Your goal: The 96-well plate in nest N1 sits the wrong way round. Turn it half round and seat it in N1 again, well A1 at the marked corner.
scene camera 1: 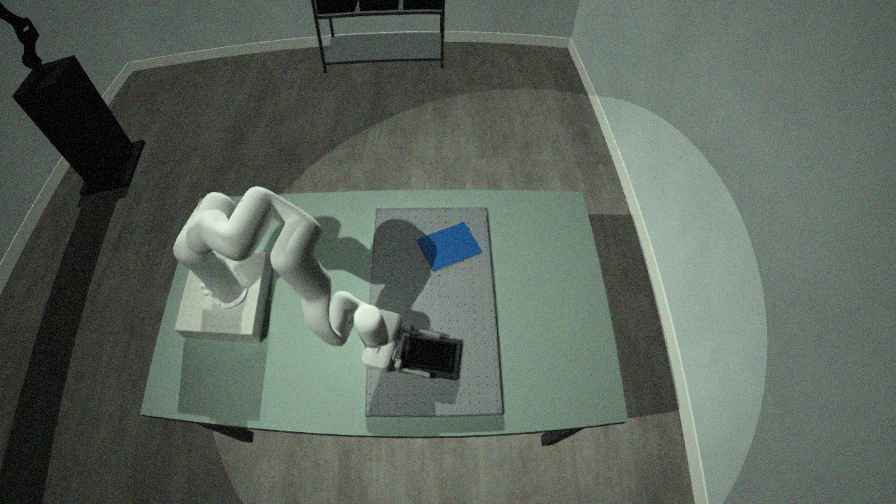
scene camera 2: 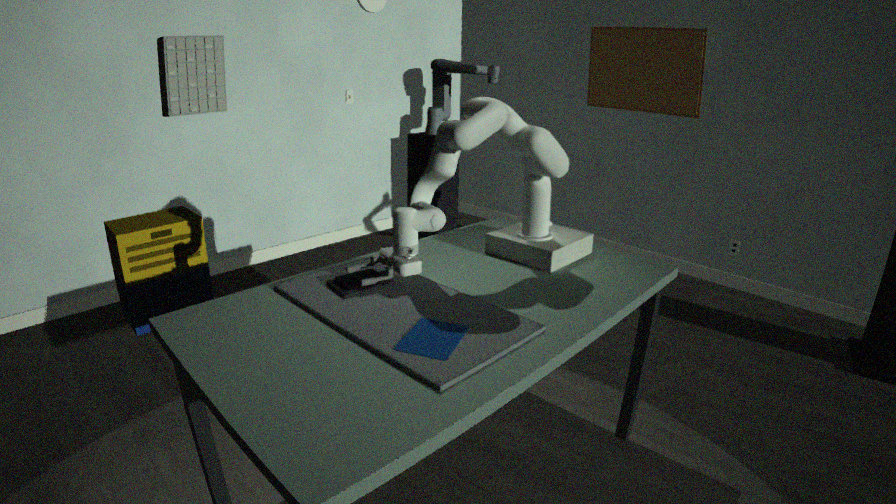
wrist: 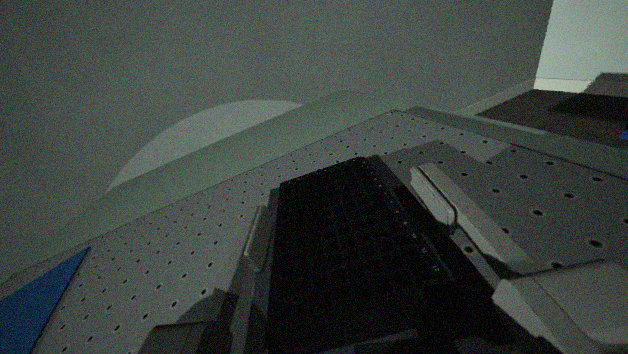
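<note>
The black 96-well plate lies level at the dark nest N1, whose rim shows around it. Small pale marks run along the plate's right edge in the wrist view; I cannot read which corner is A1. My gripper is open, low over the nest, with one finger along each long side of the plate. In the wrist view a gap shows between the right finger and the plate; the left finger is close to the nest's side. How fully the plate is seated is too dark to tell.
The nest stands on a grey perforated board on the green table. A flat blue rectangle lies at the board's other end. The arm's pale base block stands beyond the board.
</note>
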